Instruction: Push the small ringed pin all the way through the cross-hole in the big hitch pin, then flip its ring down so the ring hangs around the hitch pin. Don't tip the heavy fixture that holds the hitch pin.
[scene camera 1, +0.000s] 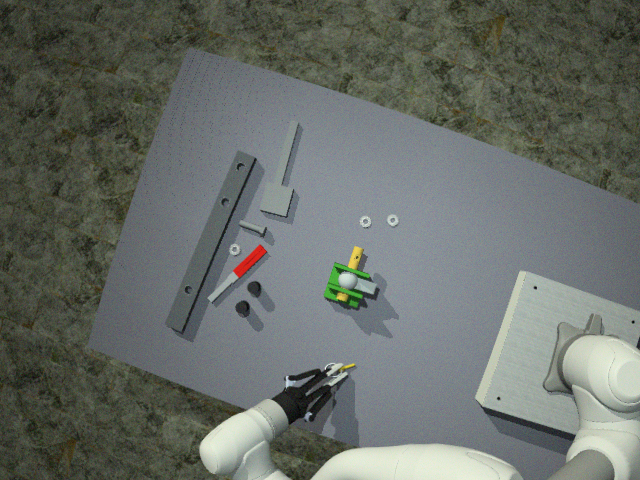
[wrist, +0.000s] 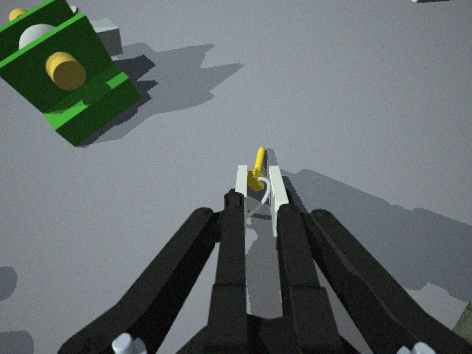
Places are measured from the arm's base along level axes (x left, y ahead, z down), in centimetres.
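Pixels of known places: gripper, fingertip midpoint: (scene camera 1: 341, 369) (wrist: 257, 179); arm's base at its link origin: (scene camera 1: 581, 362).
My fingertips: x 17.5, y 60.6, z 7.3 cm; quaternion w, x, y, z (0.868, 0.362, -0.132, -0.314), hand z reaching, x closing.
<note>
Ahead of a thing's pixels: the offset from my fingertips to its middle. "*": to the spot under its first point.
The small ringed pin {* dx -1.2, dy -1.8, dz +0.2 cm} (scene camera 1: 349, 366) (wrist: 260, 159) is yellow, with a thin pale ring {* dx +1.8, dy +0.9, dz -2.2 cm} (wrist: 269, 190) at its head. My gripper (scene camera 1: 340, 372) (wrist: 257, 179) is shut on it at the head and ring end, and the shaft sticks out beyond the fingertips. Part of the ring is hidden by the fingers. The big hitch pin (scene camera 1: 356, 254) (wrist: 68, 75) is yellow-orange and runs through the green fixture {* dx -21.0, dy +8.2, dz -7.8 cm} (scene camera 1: 331, 286) (wrist: 100, 107), which stands upright. Its small cross-hole shows near its far end in the scene view. The gripper is apart from the fixture, on its near side.
A grey ball {dx -23.4, dy +4.6, dz -5.2 cm} (scene camera 1: 347, 280) and grey block {* dx -23.0, dy -0.5, dz -5.0 cm} (scene camera 1: 367, 286) are at the fixture. Two black knobs {dx -15.2, dy +27.4, dz -0.9 cm} (scene camera 1: 253, 288) {dx -9.4, dy +29.1, dz -0.9 cm} (scene camera 1: 242, 308), a red-handled tool {dx -17.1, dy +33.0, dz +0.6 cm} (scene camera 1: 250, 260), a bolt {dx -30.2, dy +31.9, dz +0.1 cm} (scene camera 1: 252, 227) and a long holed bar {dx -23.6, dy +42.0, dz -0.1 cm} (scene camera 1: 206, 248) lie left. Two washers {dx -39.0, dy +3.8, dz +1.0 cm} (scene camera 1: 365, 221) {dx -41.1, dy -3.0, dz +1.0 cm} (scene camera 1: 392, 220) lie beyond the fixture.
</note>
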